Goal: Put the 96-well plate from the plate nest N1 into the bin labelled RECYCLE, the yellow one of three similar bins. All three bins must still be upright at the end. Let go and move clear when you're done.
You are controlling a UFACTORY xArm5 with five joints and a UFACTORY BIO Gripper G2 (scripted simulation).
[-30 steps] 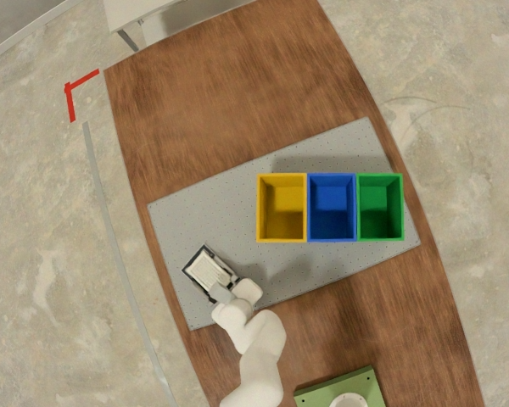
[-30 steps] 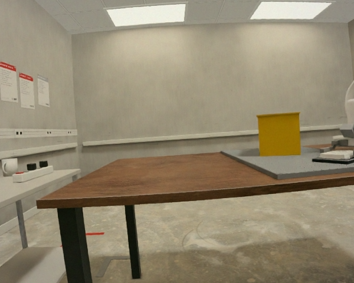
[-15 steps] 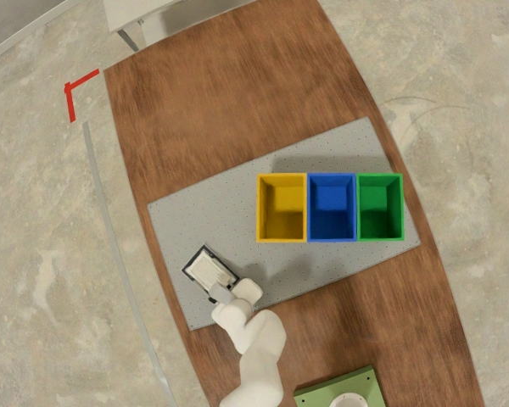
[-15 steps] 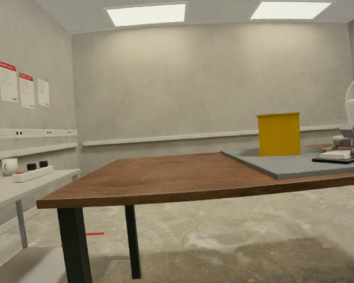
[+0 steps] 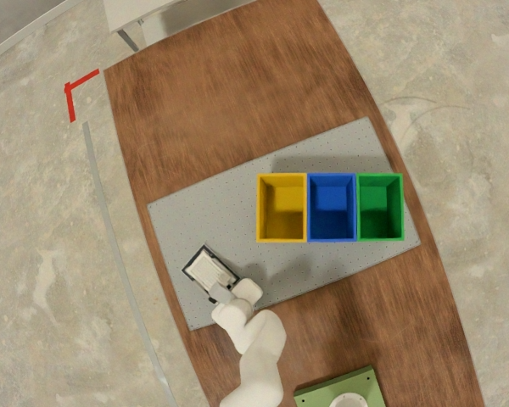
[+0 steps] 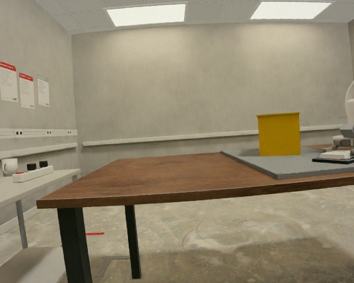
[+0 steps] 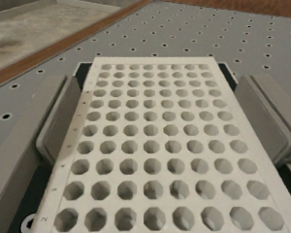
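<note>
The white 96-well plate is 10 mm below my hand. The rest, counted from my hand: black plate nest (20 mm below); blue bin (410 mm to the right, 60 mm ahead, 60 mm above); yellow bin (290 mm to the right, 110 mm ahead, 60 mm above).
</note>
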